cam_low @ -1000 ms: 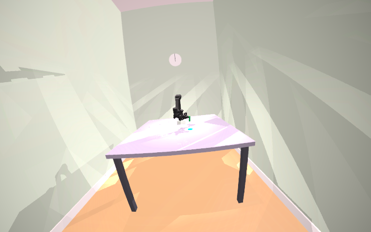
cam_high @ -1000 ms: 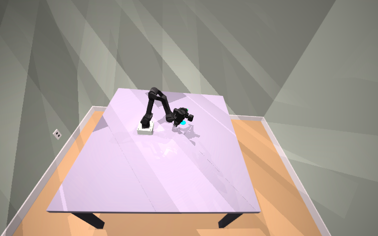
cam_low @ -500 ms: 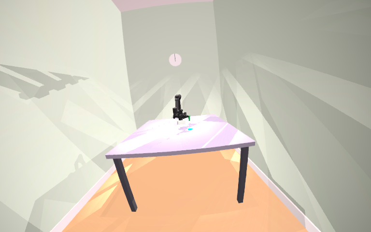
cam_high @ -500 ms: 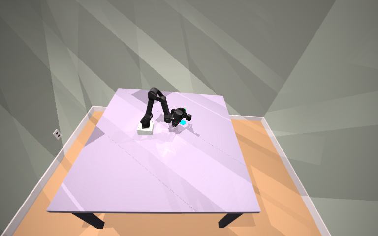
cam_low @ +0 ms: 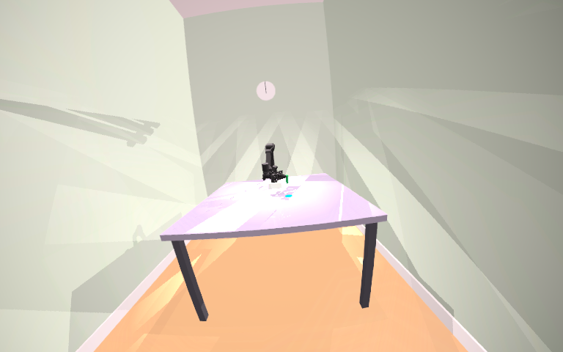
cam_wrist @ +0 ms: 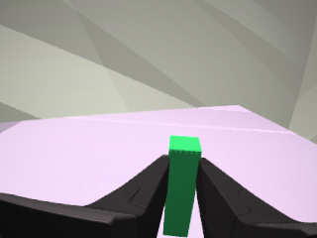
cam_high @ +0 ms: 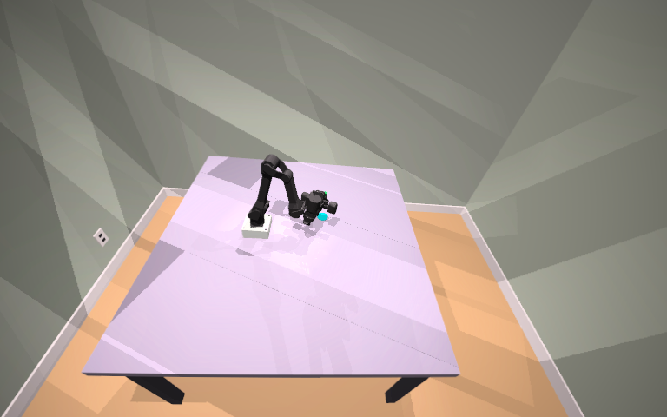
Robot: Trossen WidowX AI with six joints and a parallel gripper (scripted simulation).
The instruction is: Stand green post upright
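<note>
Now: the cyan circle 160 mm below my gripper tip. From my gripper tip the other things lie so: green post (20 mm below).
</note>
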